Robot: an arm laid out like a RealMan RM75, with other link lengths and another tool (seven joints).
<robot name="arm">
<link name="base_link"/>
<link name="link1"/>
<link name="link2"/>
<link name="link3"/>
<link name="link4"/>
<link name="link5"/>
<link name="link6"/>
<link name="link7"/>
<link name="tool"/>
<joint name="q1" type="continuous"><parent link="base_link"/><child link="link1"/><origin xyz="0.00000 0.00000 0.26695" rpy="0.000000 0.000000 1.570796"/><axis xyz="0 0 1"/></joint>
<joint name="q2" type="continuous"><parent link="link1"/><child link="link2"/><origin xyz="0.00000 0.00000 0.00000" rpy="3.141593 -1.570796 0.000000"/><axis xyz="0 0 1"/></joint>
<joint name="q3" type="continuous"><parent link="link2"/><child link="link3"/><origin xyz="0.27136 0.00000 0.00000" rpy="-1.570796 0.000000 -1.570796"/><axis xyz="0 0 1"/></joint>
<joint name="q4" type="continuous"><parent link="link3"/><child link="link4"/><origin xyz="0.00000 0.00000 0.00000" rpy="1.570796 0.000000 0.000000"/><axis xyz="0 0 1"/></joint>
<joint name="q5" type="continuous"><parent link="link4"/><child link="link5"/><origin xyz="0.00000 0.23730 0.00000" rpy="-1.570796 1.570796 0.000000"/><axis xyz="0 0 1"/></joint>
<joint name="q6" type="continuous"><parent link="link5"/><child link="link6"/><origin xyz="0.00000 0.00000 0.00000" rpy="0.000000 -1.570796 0.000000"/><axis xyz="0 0 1"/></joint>
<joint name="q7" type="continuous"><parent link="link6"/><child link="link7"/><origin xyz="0.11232 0.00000 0.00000" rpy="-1.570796 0.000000 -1.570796"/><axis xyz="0 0 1"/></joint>
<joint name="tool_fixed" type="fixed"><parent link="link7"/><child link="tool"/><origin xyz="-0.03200 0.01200 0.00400" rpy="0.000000 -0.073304 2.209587"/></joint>
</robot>
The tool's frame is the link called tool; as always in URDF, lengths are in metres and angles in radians. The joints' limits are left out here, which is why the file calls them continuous.
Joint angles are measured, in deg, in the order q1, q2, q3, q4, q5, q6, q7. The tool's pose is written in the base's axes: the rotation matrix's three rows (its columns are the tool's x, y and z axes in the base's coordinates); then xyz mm. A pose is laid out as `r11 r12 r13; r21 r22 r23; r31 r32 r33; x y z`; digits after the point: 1 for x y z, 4 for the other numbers.
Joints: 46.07, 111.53, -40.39, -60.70, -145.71, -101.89, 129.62
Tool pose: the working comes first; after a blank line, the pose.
Where each joint sits with the arm in this pose, in the base's axes (m; each line is computed from the numbers above, not from the rounded line before):
q1: 0.0000 0.0000 0.2670
q2: 0.0000 0.0000 0.2670
q3: 0.1751 0.1818 0.1674
q4: 0.1751 0.1818 0.1674
q5: 0.1936 0.3943 0.2714
q6: 0.1936 0.3943 0.2714
q7: 0.2109 0.4198 0.1634
the tool: 0.2420 0.4053 0.1607

0.9888 0.1251 0.0813; 0.1046 -0.9698 0.2202; 0.1064 -0.2092 -0.9721; 242.0 405.3 160.7
